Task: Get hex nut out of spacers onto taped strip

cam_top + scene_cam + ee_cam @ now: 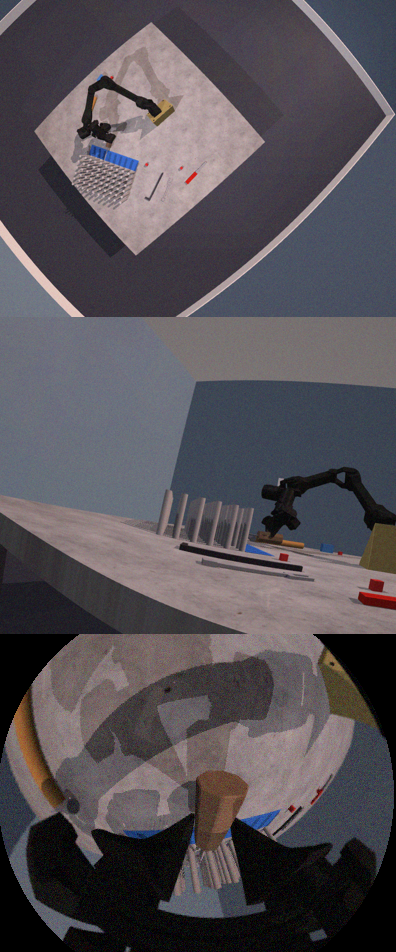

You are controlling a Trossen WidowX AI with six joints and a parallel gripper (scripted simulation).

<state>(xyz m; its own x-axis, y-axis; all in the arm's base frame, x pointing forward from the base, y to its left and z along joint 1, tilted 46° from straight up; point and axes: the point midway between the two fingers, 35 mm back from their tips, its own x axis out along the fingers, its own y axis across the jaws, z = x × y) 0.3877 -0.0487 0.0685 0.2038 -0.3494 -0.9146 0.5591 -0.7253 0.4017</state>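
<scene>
Right now my gripper tip is 7 cm short of the blue taped strip, 9 cm to the right of it and 3 cm above it. The rest, counted from my gripper tip: hook tool (9 cm ahead, 6 cm to the left); grey wrench (11 cm behind, 52 cm to the left, 3 cm below); blue cube (21 cm behind, 44 cm to the right, 1 cm below).
</scene>
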